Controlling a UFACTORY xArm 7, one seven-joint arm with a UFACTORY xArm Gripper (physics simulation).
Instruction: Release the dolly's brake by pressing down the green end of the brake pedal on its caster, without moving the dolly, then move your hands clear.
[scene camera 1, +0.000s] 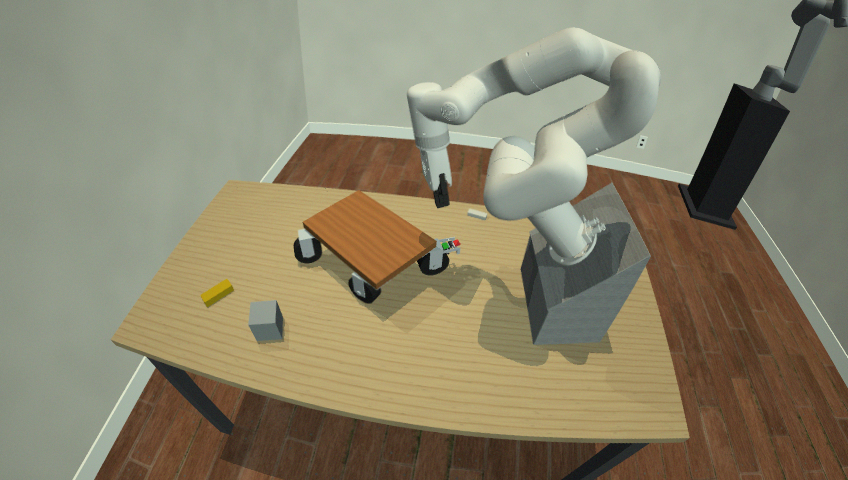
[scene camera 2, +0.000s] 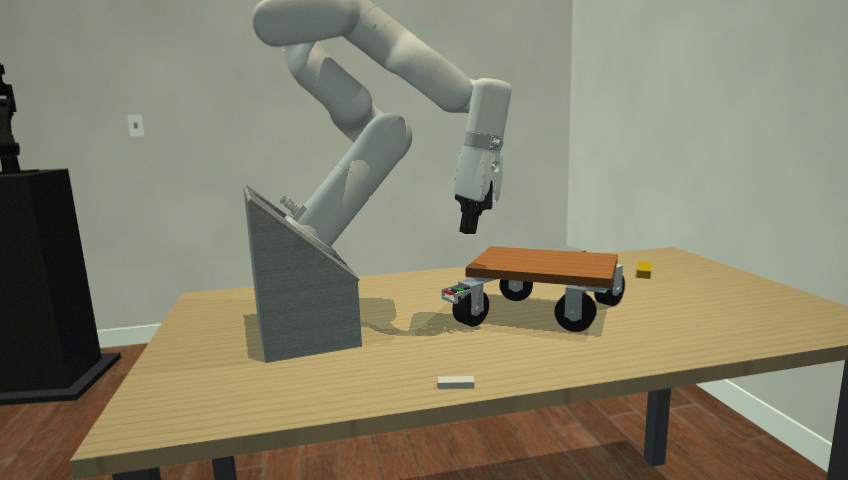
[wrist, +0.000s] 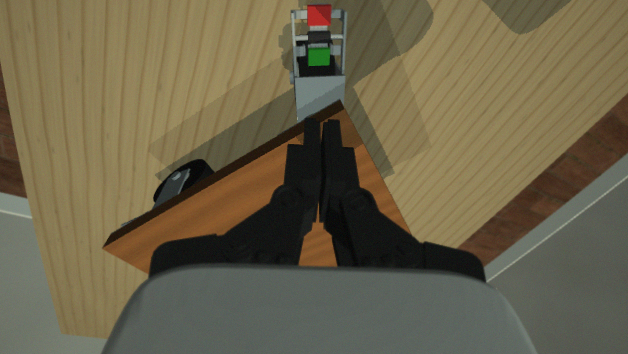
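Note:
The dolly (scene camera 1: 368, 237) (scene camera 2: 541, 263) (wrist: 225, 200) has a brown wooden deck and black casters, and stands on the table. The brake pedal sits in a grey frame on the caster nearest the robot's base. Its green end (scene camera 1: 445, 245) (scene camera 2: 458, 289) (wrist: 319, 56) is on the deck side and its red end (scene camera 1: 456, 242) (scene camera 2: 449, 292) (wrist: 319, 15) is on the outer side. In scene camera 2 the two ends look close to level. My gripper (scene camera 1: 441, 206) (scene camera 2: 468, 232) (wrist: 319, 142) is shut and empty, above the dolly's corner and apart from the pedal.
A white block (scene camera 1: 477, 214) (scene camera 2: 455, 382), a yellow block (scene camera 1: 217, 292) (scene camera 2: 643, 270) and a grey cube (scene camera 1: 266, 321) lie on the table (scene camera 1: 380, 368) (scene camera 2: 208, 392). The arm's grey pedestal (scene camera 1: 571, 315) (scene camera 2: 306, 297) stands beyond the pedal.

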